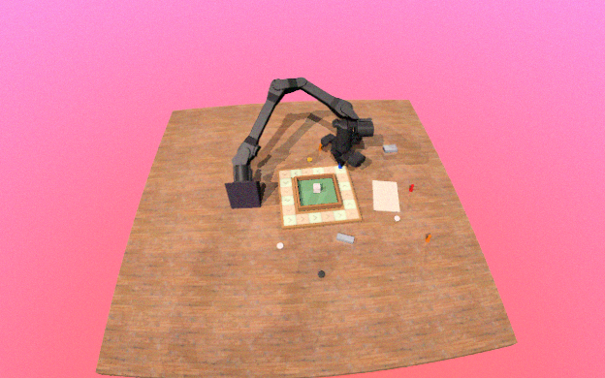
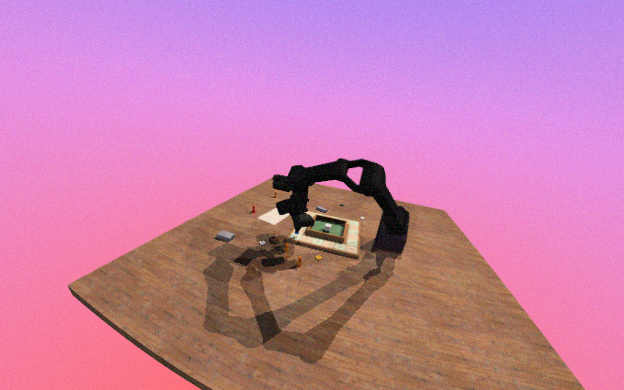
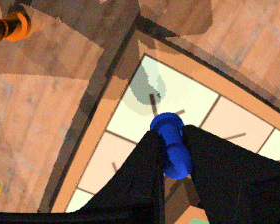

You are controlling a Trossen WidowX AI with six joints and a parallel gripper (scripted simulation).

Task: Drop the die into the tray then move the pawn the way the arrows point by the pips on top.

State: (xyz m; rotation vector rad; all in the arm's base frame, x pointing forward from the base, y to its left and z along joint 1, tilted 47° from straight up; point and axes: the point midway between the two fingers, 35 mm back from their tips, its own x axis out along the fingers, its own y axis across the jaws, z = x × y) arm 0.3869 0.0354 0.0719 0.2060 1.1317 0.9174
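Now: gripper tip right at the blue pawn. The rest, counted from my gripper tip: white card (15 cm ahead, 16 cm to the right, 4 cm below); die (12 cm behind, 9 cm to the right, 1 cm below); yellow disc (11 cm behind, 9 cm to the left, 4 cm below).
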